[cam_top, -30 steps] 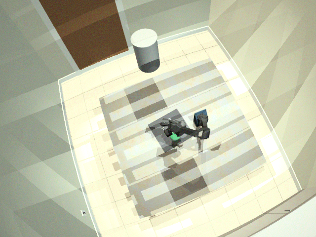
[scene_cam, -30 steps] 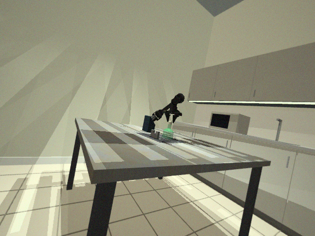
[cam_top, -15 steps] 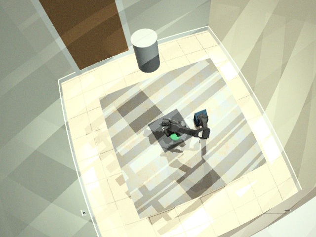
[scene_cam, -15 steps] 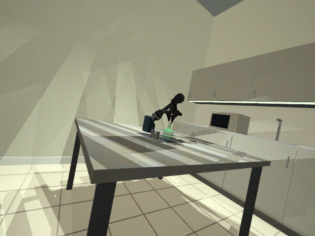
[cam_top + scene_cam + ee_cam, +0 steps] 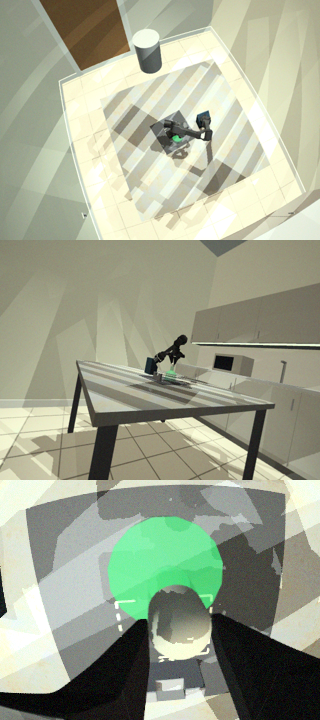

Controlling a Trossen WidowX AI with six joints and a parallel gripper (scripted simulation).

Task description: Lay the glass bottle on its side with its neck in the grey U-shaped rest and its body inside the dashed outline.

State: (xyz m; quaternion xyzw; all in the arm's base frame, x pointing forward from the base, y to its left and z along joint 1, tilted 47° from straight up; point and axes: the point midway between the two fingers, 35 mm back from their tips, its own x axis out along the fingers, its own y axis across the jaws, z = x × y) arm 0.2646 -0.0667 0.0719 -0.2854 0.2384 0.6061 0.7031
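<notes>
Now: the green glass bottle 50 mm below my gripper tip. Also, from my gripper tip: dark grey mat: 140 mm below, 80 mm to the right.
</notes>
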